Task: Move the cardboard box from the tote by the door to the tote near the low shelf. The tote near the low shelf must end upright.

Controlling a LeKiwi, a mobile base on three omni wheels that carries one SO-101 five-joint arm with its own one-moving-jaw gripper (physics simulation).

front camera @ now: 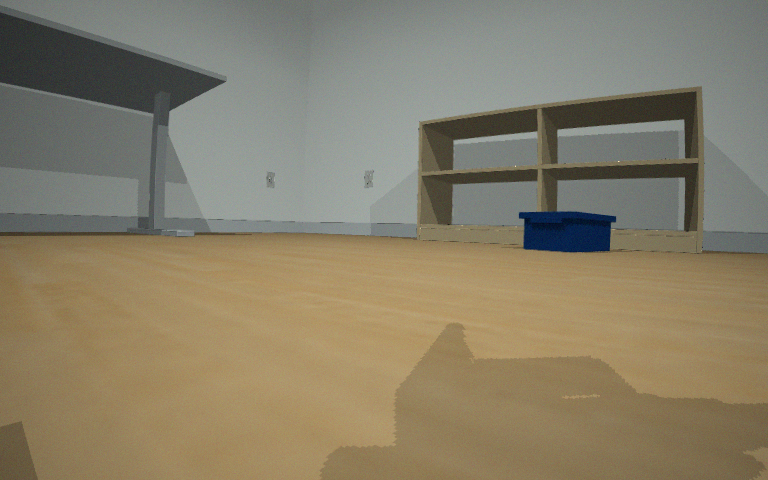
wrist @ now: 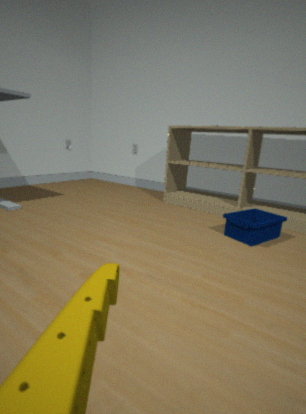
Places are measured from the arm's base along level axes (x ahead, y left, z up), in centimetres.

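Pixels of known places: hand, its tool point: [wrist: 118,278].
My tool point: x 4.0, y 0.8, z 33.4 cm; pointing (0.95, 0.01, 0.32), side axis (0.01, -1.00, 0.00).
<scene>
Behind a point stands the place of what it marks.
A blue tote [front camera: 567,234] {x 106.5, y -53.4, z -3.7 cm} [wrist: 252,229] {x 106.1, y -53.7, z -0.2 cm} stands upright on the floor in front of the low shelf [front camera: 539,135] {x 152.7, y -64.0, z 38.2 cm} [wrist: 248,170] {x 151.0, y -66.3, z 24.7 cm}, right of the middle in the front view and at the right in the wrist view. Its inside is too dark and too low in angle to tell what it holds. The cardboard box and the tote by the door do not show in either view. My gripper is fully open and empty: one yellow notched jaw shows at the lower left of the wrist view, and the moving jaw is out of the picture. The gripper is well short of the tote, above the floor.
A grey table [front camera: 113,73] {x 138.8, y 119.2, z 60.5 cm} [wrist: 12,95] {x 150.0, y 82.0, z 60.6 cm} stands at the left, with its leg [front camera: 159,164] {x 163.3, y 110.0, z 24.7 cm} and foot on the floor. Two wall outlets [front camera: 270,180] {x 270.1, y 89.0, z 30.4 cm} [wrist: 135,149] {x 257.0, y 13.3, z 30.9 cm} are on the walls near the corner. A shadow of the robot lies on the floor [front camera: 226,316] {x 25.0, y 9.6, z -8.9 cm} in front.
</scene>
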